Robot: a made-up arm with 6 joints.
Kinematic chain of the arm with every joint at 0, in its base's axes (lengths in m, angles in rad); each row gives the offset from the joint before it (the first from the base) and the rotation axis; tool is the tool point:
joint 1: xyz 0 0 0.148 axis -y
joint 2: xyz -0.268 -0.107 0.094 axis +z
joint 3: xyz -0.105 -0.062 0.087 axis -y
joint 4: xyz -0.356 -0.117 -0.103 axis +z
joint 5: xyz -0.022 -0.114 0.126 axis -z
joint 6: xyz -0.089 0 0.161 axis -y
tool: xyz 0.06 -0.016 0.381
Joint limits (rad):
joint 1: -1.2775..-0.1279
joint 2: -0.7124..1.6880
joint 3: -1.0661..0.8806
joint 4: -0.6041..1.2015
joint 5: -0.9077..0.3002
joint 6: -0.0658..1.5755
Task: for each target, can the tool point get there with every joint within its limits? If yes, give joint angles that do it. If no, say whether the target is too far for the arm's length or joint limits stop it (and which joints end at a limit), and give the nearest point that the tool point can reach.
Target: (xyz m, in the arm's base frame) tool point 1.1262 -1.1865 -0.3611
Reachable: no: too far | nearest point 0.7338 -0.8323 -0.0186 | short by 0.630 m
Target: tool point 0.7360 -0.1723 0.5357
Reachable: yes | joints -0.9546 1.0981 -0.9059 0.7013 -0.0195 0.2124
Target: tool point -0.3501 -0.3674 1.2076
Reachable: yes | joints -0.3019 -0.4877 -0.5441 0.0510 -0.7069 0.3151
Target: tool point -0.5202 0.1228 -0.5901
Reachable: no: joint limits stop it (at a limit: joint 1, joint 2, joint 3, joint 4, joint 6) | nearest point -0.8859 0.4443 -0.0275 | short by 0.744 m
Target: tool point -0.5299 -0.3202 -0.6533
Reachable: no: joint limits stop it (at a limit: joint 1, joint 2, joint 3, joint 5, joint 6) | nearest point -0.0591 -0.7606 -0.3506 | short by 0.712 m
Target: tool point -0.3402 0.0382 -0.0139
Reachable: no: joint limits stop it (at a limit: joint 1, joint 2, joint 3, joint 4, joint 5, joint 6) | nearest point -0.8053 0.4678 0.0125 | short by 0.634 m
